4 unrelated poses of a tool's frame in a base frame.
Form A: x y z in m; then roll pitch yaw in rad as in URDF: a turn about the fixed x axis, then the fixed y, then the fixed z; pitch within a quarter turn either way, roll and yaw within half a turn.
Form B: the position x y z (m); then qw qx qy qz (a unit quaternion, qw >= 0). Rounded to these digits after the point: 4 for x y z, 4 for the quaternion.
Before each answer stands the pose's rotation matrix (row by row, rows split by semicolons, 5 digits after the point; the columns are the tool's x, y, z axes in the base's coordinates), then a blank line. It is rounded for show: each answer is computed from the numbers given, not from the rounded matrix.
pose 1, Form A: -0.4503 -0.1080 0.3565 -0.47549 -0.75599 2.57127
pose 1, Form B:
-0.61243 -0.74434 0.26622; 0.39283 -0.57880 -0.71461; 0.68601 -0.33307 0.64688

-0.4503 -0.1080 0.3565 0.3375 0.2826 -0.3109 0.8423
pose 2, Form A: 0.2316 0.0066 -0.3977 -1.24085 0.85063 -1.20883
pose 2, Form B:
0.23354 0.05117 0.97100; -0.61678 0.77980 0.10725; -0.75170 -0.62394 0.21368

0.2316 0.0066 -0.3977 0.7462 -0.2450 0.5772 -0.2238
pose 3, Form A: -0.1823 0.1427 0.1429 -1.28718 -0.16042 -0.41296
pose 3, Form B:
0.90418 0.25276 0.34435; -0.39617 0.19476 0.89728; 0.15973 -0.94772 0.27624

-0.1823 0.1427 0.1429 0.7706 -0.5986 0.0599 -0.2105
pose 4, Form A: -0.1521 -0.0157 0.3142 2.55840 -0.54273 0.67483
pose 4, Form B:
0.66861 0.29942 0.68067; 0.53499 -0.82945 -0.16065; 0.51648 0.47156 -0.71476

-0.1521 -0.0157 0.3142 0.1764 0.8962 0.2328 0.3339
